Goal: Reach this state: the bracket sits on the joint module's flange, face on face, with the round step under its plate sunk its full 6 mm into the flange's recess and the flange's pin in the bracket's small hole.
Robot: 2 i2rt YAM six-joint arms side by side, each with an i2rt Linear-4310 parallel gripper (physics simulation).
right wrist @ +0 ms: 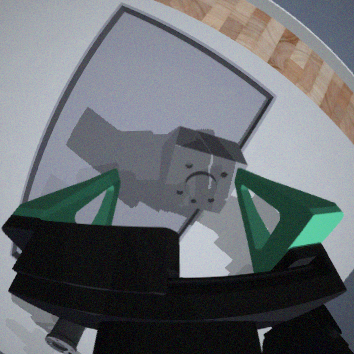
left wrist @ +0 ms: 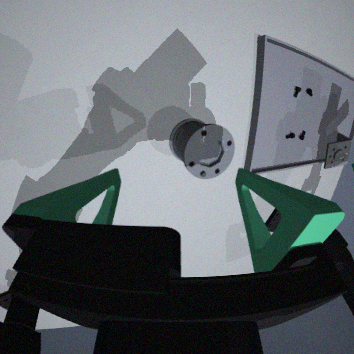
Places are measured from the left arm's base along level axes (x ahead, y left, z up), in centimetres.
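Where they show: left gripper, between the fingertips: (left wrist: 177, 174); right gripper, between the fingertips: (right wrist: 176, 174).
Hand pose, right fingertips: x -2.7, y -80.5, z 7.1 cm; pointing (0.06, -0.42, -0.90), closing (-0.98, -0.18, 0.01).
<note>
Things, the pixels of their centre, and the offset from my right fingertips.
- joint module, middle of its body: (left wrist: 199, 146) (right wrist: 66, 333) dx +15.8, dy +35.7, dz -3.9 cm
- grey bracket, middle of its body: (right wrist: 200, 171) (left wrist: 332, 150) dx -2.7, dy +0.2, dz -5.4 cm
- tray, middle of its body: (right wrist: 106, 192) (left wrist: 322, 116) dx +8.0, dy +4.9, dz -6.3 cm
The joint module (left wrist: 186, 136) (right wrist: 65, 334) is a dark cylinder with a light round flange. In the left wrist view the flange faces the camera, showing its recess and small holes; its pin cannot be made out. The grey bracket (left wrist: 337, 155) (right wrist: 200, 187) is at the tray's edge, apart from the module. In the right wrist view its plate, with a round step and small holes, faces the camera. My left gripper (left wrist: 177, 174) is open and empty, with the flange beyond its fingertips. My right gripper (right wrist: 176, 174) is open and empty, with the bracket beyond its fingertips, partly right of centre.
The tray (left wrist: 282, 62) (right wrist: 165, 65) has a dark raised rim. Several small black screws (left wrist: 297, 91) lie on it in the left wrist view. A wooden strip (right wrist: 290, 47) runs along the table's curved edge. Arm shadows fall across the table and tray.
</note>
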